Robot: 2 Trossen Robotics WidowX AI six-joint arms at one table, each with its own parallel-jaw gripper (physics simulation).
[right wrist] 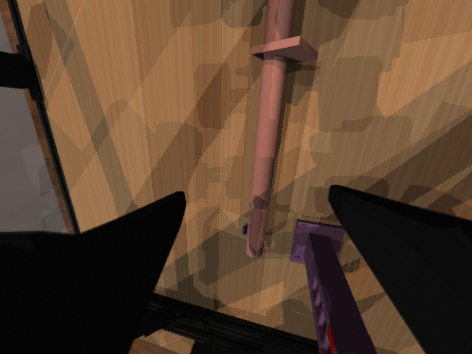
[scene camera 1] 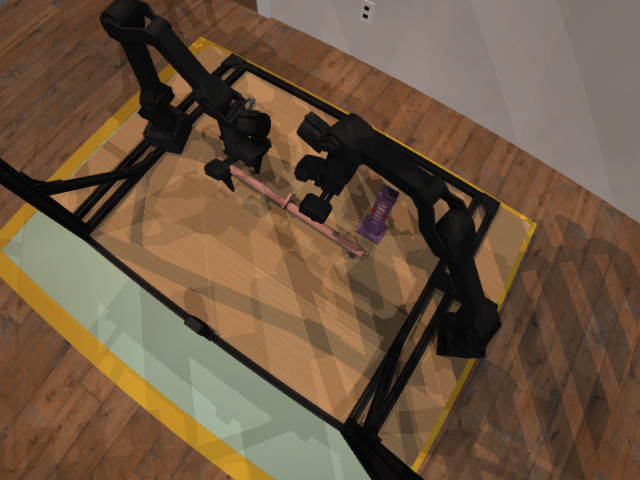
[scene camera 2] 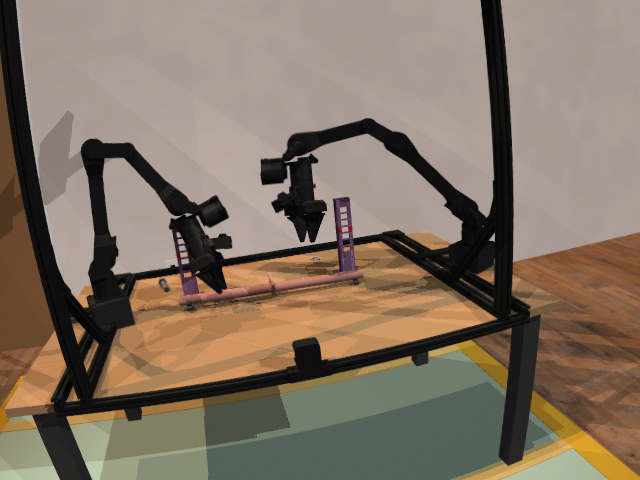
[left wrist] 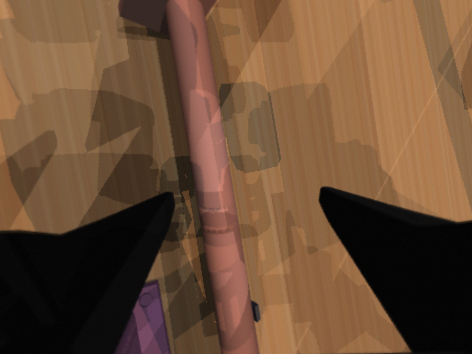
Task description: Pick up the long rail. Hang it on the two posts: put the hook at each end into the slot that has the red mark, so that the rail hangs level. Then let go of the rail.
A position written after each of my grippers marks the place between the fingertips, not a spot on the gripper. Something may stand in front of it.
My left gripper (scene camera 1: 245, 182) is open and touches a post. My right gripper (scene camera 1: 321, 207) is open and holds nothing.
My left gripper shows as well in scene camera 2 (scene camera 2: 223, 291) and in the left wrist view (left wrist: 246, 196). My right gripper also shows in the right wrist view (right wrist: 255, 195) and in scene camera 2 (scene camera 2: 307, 242).
